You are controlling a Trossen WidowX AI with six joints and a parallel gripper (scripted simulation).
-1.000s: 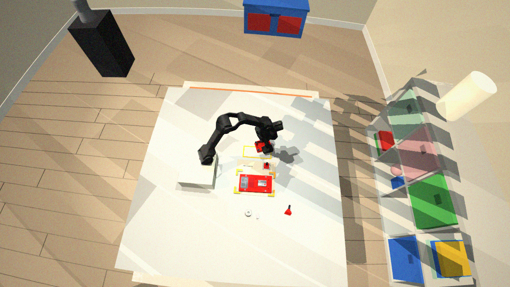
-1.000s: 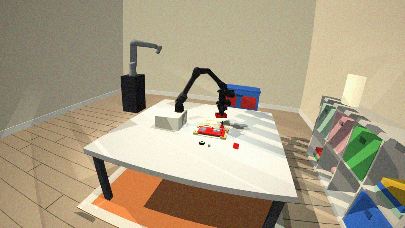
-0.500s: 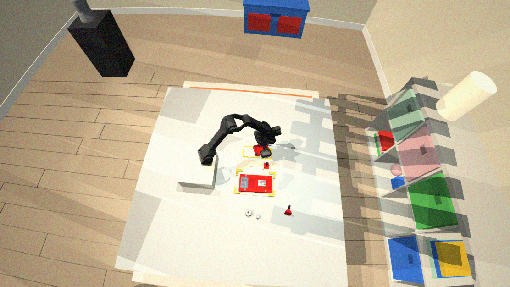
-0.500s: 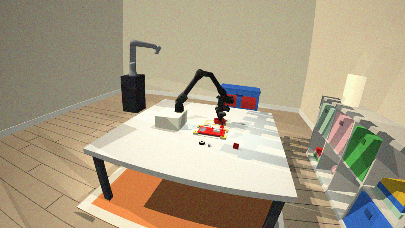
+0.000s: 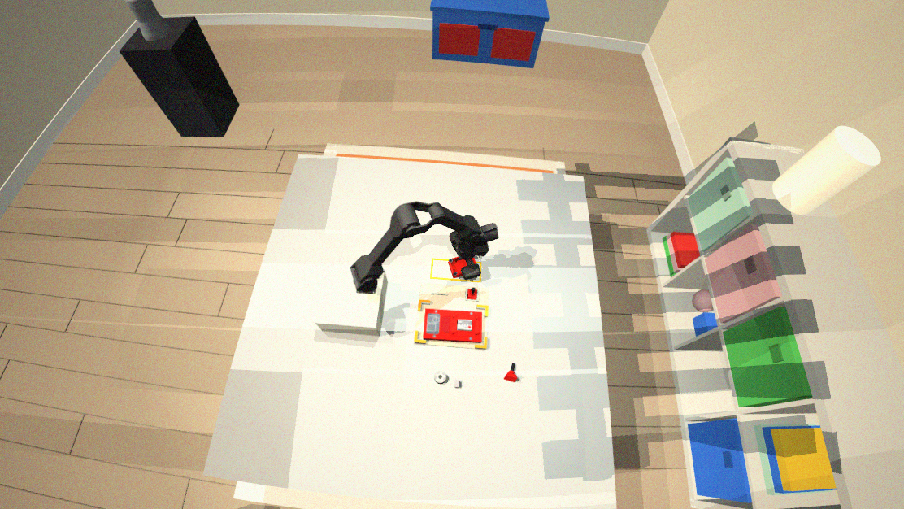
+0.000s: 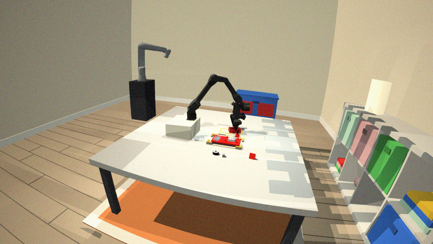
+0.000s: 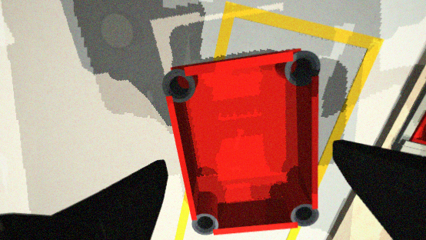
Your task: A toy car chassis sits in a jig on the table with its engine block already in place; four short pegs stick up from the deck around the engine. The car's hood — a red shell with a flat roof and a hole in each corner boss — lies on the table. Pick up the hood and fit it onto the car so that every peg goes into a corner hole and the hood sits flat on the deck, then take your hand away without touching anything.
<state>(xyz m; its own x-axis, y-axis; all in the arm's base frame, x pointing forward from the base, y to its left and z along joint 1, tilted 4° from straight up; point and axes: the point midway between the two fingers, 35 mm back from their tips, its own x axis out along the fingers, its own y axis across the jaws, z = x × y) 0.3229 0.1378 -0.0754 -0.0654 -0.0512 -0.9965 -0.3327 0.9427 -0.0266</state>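
My gripper tip is 2 cm above the red hood. Round my gripper tip: grey engine block 1 cm ahead, 23 cm to the right.
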